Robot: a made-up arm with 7 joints. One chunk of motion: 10 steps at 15 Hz.
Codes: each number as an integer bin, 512 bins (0 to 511) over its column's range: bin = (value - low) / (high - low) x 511, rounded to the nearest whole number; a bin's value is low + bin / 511 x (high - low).
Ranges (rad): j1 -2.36..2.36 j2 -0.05..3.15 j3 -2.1..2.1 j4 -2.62..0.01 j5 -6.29..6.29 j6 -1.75..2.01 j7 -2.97..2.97
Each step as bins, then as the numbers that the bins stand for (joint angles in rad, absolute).
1 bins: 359 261 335 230 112 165 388
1 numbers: 0.9560 1.5844 0.6534 -1.4362 -3.5327 -0.5359 1.5402
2 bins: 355 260 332 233 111 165 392
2 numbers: 0.9191 1.5782 0.6288 -1.4208 -3.5574 -0.5359 1.5867
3 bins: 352 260 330 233 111 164 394
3 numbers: 0.8914 1.5782 0.6123 -1.4208 -3.5574 -0.5433 1.6100
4 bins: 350 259 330 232 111 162 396
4 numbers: 0.8729 1.5719 0.6123 -1.4259 -3.5574 -0.5580 1.6332
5 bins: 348 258 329 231 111 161 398
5 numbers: 0.8544 1.5657 0.6041 -1.4311 -3.5574 -0.5653 1.6565
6 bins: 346 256 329 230 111 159 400
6 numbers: 0.8359 1.5531 0.6041 -1.4362 -3.5574 -0.5801 1.6797
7 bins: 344 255 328 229 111 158 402
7 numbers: 0.8175 1.5469 0.5959 -1.4414 -3.5574 -0.5874 1.7030
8 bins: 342 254 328 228 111 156 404
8 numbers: 0.7990 1.5406 0.5959 -1.4465 -3.5574 -0.6021 1.7262
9 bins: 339 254 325 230 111 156 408
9 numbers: 0.7713 1.5406 0.5712 -1.4362 -3.5574 -0.6021 1.7727
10 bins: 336 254 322 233 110 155 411
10 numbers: 0.7436 1.5406 0.5466 -1.4208 -3.5820 -0.6095 1.8076
